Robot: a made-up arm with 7 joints. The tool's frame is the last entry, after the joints.
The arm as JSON. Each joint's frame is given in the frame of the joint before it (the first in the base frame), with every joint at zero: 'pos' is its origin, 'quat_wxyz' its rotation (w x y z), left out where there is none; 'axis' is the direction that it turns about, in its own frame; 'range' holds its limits. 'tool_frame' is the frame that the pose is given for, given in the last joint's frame.
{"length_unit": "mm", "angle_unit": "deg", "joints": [
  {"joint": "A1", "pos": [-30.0, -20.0, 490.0], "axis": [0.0, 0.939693, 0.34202], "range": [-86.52, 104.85]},
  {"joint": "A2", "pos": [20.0, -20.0, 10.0], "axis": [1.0, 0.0, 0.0], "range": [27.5, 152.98]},
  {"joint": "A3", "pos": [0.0, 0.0, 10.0], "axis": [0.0, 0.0, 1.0], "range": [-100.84, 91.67]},
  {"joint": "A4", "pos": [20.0, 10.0, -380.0], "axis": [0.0, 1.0, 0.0], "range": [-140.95, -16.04]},
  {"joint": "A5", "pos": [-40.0, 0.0, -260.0], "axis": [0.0, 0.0, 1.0], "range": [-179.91, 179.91]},
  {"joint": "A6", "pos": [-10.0, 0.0, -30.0], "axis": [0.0, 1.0, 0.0], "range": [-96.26, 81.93]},
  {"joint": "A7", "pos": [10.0, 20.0, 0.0], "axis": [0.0, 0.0, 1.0], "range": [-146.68, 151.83]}
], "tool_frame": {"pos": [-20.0, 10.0, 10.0], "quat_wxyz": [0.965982, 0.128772, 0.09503, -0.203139]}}
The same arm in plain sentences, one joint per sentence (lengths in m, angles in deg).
The arm has seven revolute joints in a row. What follows holds with every joint at zero, and every direction is one of the base frame's.
Joint 1 is mounted 0.03 m along -x and 0.02 m along -y and 0.49 m along +z from the base frame's origin and turns about the direction (0, 0.9397, 0.342), from -86.52 to 104.85 deg.
Joint 2 is mounted 0.02 m along +x and 0.02 m along -y and 0.01 m along +z from joint 1 and turns about +x, from 27.5 to 152.98 deg.
Joint 3 is mounted 0.01 m along +z from joint 2 and turns about +z, from -100.84 to 91.67 deg.
Joint 4 is mounted 0.02 m along +x and 0.01 m along +y and 0.38 m along -z from joint 3 and turns about +y, from -140.95 to -16.04 deg.
Joint 5 is mounted 0.04 m along -x and 0.26 m along -z from joint 4 and turns about +z, from -179.91 to 179.91 deg.
Joint 6 is mounted 0.01 m along -x and 0.03 m along -z from joint 5 and turns about +y, from -96.26 to 81.93 deg.
Joint 7 is mounted 0.01 m along +x and 0.02 m along +y from joint 6 and turns about +z, from -146.68 to 151.83 deg.
The tool frame, which is the frame that the pose is given for, is mounted 0.02 m along -x and 0.01 m along +y and 0.01 m along +z from joint 7; its axes are the base frame's turned by roll 12.49, pitch 13.65 and yaw -22.25 deg (as in URDF: about the fixed x, then y, then z).

